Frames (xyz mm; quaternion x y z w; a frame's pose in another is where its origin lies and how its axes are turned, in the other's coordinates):
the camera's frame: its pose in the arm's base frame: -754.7 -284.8 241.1 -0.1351 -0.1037 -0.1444 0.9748
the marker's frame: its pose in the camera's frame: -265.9 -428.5 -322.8 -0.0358 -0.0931 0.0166 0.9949
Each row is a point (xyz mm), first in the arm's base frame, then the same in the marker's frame.
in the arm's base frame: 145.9 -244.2 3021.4
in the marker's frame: 2258.6 -159.9 2427.5
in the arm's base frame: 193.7 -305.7 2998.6
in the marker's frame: 2302.3 -194.3 2368.4
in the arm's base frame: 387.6 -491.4 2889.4
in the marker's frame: 2462.9 -271.0 2139.7
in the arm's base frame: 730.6 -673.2 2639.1
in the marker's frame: 2700.8 -256.4 1744.0
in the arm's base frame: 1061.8 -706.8 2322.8
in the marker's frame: 2878.1 -91.0 1354.1
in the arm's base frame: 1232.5 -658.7 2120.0
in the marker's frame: 2943.2 65.7 1144.8
